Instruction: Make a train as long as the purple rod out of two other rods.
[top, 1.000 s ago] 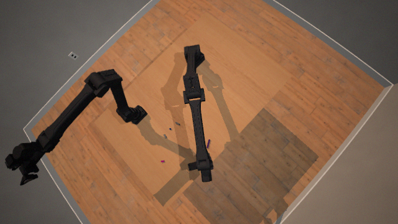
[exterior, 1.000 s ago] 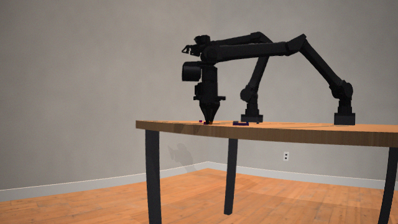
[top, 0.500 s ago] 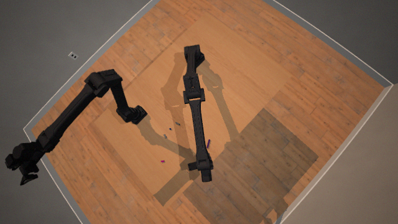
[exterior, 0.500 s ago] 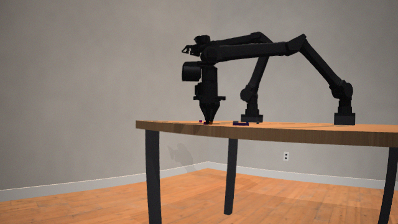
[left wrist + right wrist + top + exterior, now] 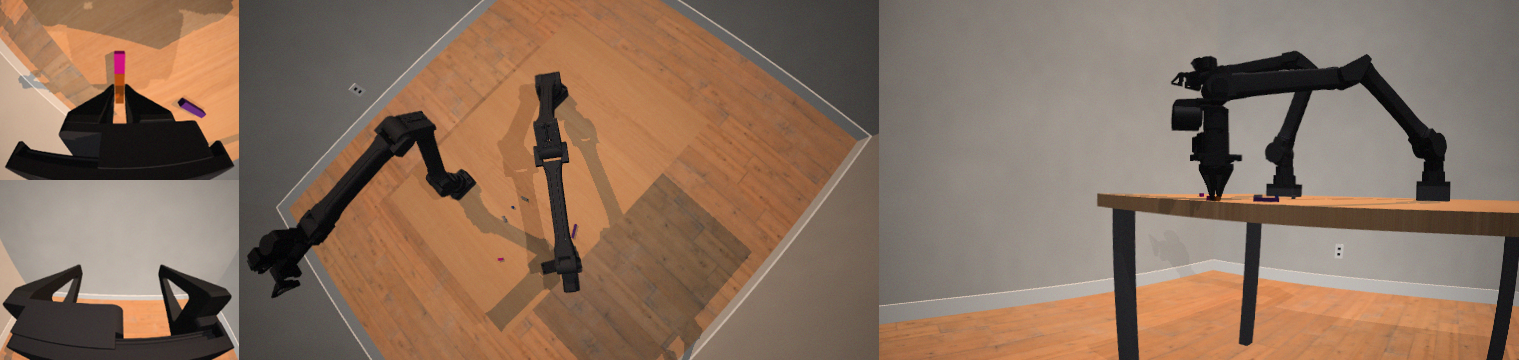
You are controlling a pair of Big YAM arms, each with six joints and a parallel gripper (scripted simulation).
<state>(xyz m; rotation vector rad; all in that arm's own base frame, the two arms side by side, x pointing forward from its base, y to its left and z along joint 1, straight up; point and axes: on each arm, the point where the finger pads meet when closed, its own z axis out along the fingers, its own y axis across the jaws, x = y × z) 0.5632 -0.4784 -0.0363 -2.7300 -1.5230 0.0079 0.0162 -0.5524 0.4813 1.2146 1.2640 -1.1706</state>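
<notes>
Right now my left hand is 10 mm above the orange rod. Round my left hand: blue rod 340 mm behind, 40 mm to the right, 10 mm below; then purple rod 80 mm to the left, 80 mm behind, 10 mm below; then magenta rod 230 mm to the right, 210 mm behind, 10 mm below.
</notes>
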